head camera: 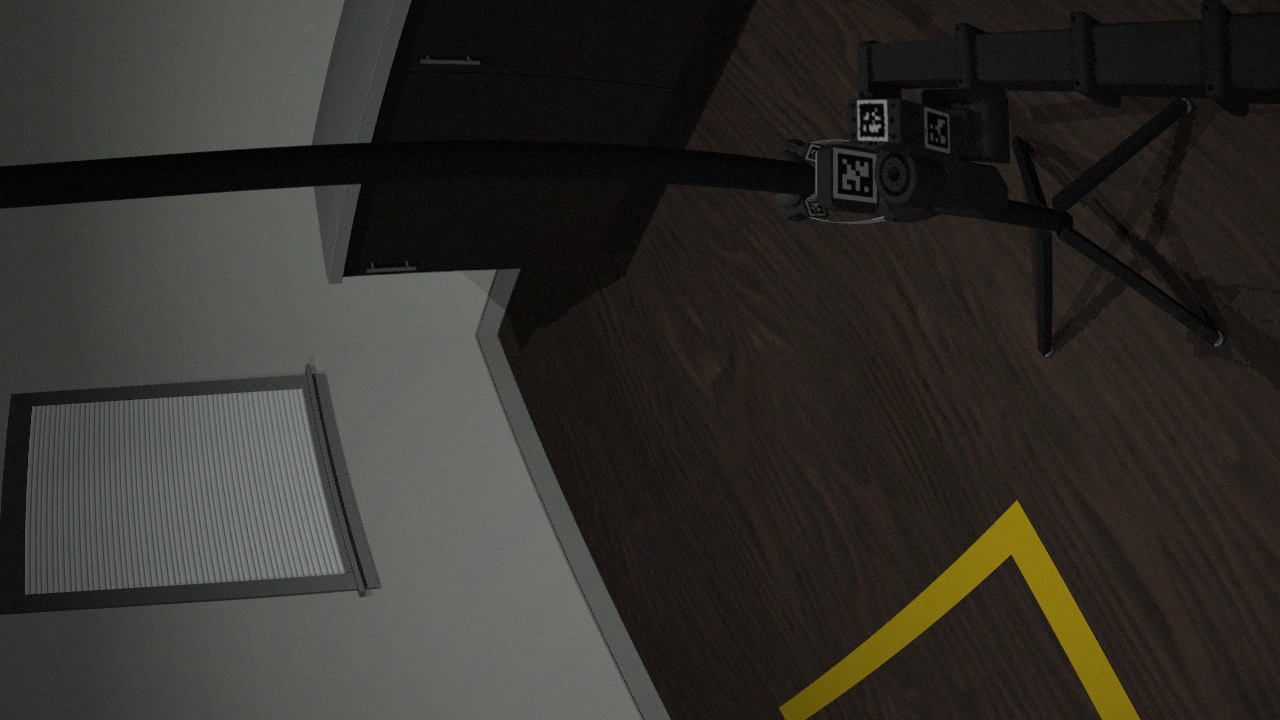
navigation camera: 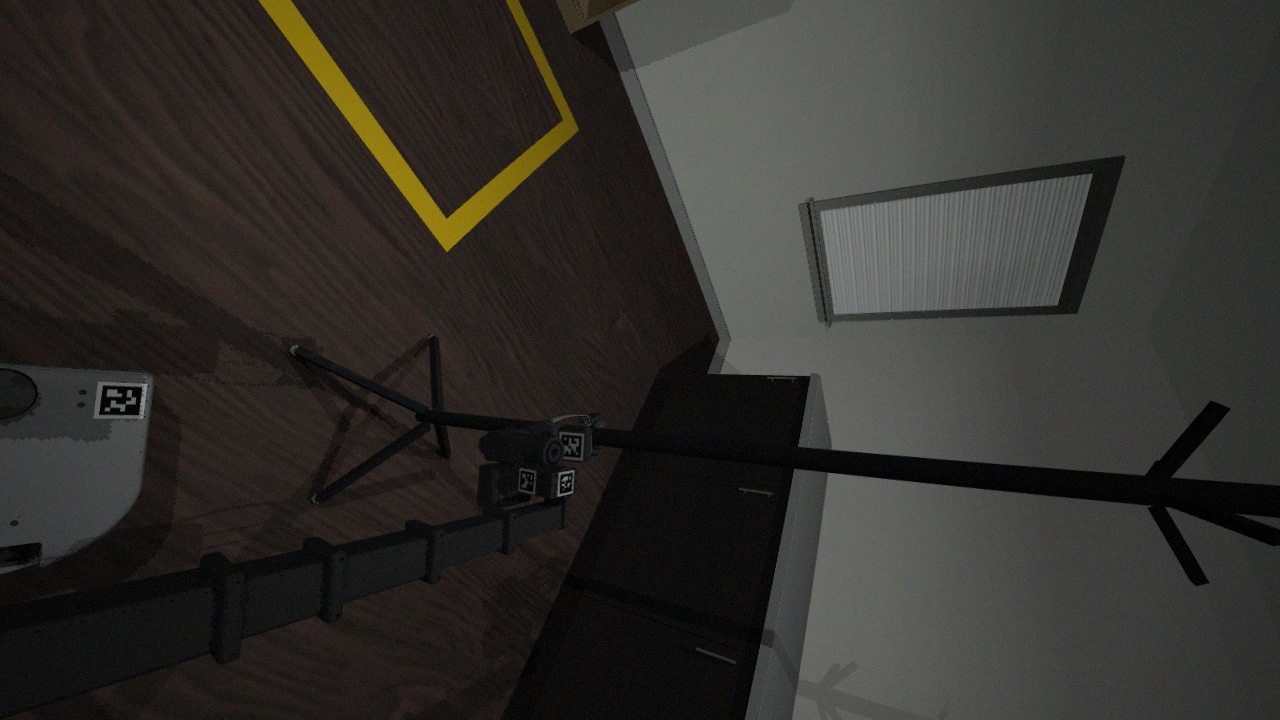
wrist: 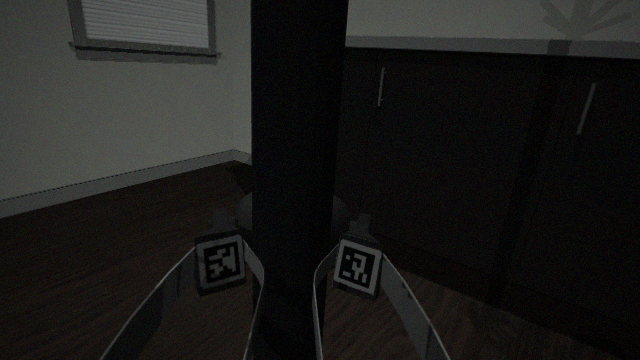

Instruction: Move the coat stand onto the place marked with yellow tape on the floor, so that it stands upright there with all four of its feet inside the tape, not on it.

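Pixels of known places: robot's base at its link origin: (navigation camera: 0,391).
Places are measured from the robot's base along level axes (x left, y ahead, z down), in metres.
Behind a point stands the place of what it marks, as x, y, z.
The black coat stand (head camera: 626,165) {-0.657, -0.017, -0.942} (navigation camera: 895,468) {-0.663, -0.017, -1.241} (wrist: 295,125) stands upright on the dark wooden floor, its four feet spread under the arm and gripper, outside the tape. Its upper hooks show at the right of the navigation view. My gripper (head camera: 792,179) {-0.718, -0.019, -0.726} (navigation camera: 597,431) {-0.718, -0.019, -0.726} (wrist: 293,217) {-0.718, -0.019, -0.726} is around the pole, low down, with a pad against each side; it looks shut on it. The pole hides part of both pads in the wrist view. The yellow tape (head camera: 1063,617) {-0.643, 0.669, -0.001} (navigation camera: 370,129) {-0.540, 0.749, -0.001} lies apart from the feet, at the bottom right of the head view and top left of the navigation view.
A dark cabinet (head camera: 537,107) {-1.865, -0.207, -0.480} (navigation camera: 680,537) {-1.640, -0.500, -0.480} (wrist: 440,175) stands behind the pole. A wall with a window (head camera: 179,492) {-2.721, 0.914, -1.406} (navigation camera: 957,246) {-2.699, 0.931, -1.517} (wrist: 145,22) runs beside the taped place. Part of a cardboard box (navigation camera: 586,10) {-1.270, 1.698, -0.100} shows near the tape. My base (navigation camera: 80,483) {-0.095, -0.135, -0.160} is close to the feet.
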